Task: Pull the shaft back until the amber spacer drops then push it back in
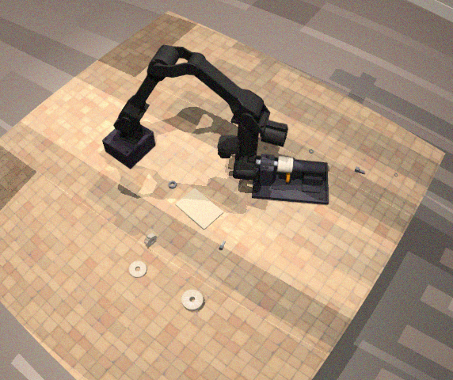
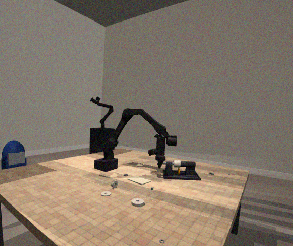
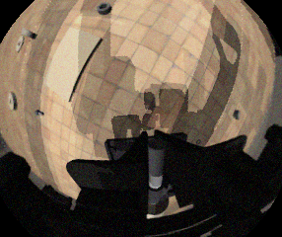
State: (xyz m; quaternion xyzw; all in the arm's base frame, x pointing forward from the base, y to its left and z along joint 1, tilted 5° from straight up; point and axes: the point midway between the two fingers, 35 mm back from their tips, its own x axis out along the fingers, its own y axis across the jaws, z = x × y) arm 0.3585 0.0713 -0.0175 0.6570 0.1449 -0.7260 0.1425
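My gripper tip is 60 mm short of the grey shaft, 30 mm to the right of it and 30 mm below it. Also, from my gripper tip: white spacer 100 mm ahead, 40 mm to the left, 30 mm above; pale flat card 170 mm to the right, 60 mm behind, 40 mm below; amber spacer 120 mm ahead, 50 mm to the left, 20 mm below.
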